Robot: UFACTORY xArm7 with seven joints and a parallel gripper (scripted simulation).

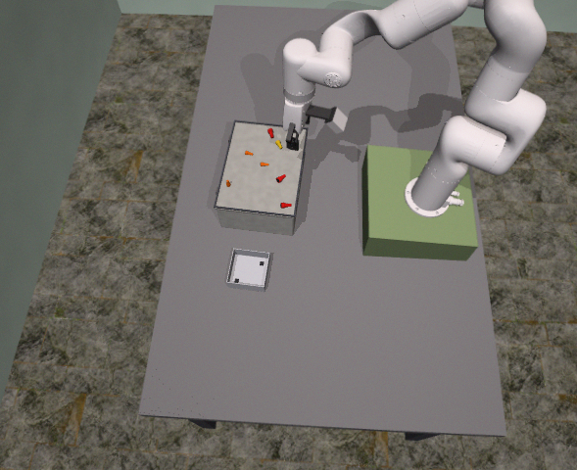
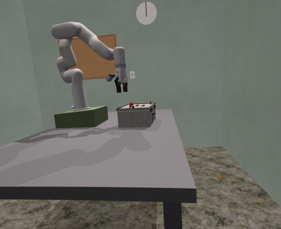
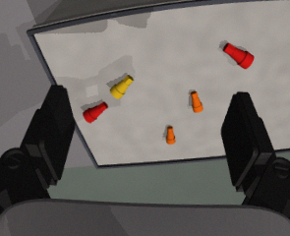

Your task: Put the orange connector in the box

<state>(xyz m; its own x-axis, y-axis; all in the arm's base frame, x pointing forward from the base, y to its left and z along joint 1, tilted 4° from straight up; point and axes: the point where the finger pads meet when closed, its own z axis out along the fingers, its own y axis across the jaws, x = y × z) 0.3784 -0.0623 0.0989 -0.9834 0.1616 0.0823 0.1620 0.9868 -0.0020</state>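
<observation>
Right now my hand is 110 mm above the yellow connector, 60 mm short of it and 40 mm to the left of it. Round my hand: tool case: 150 mm below, 90 mm ahead, 40 mm to the left.
</observation>
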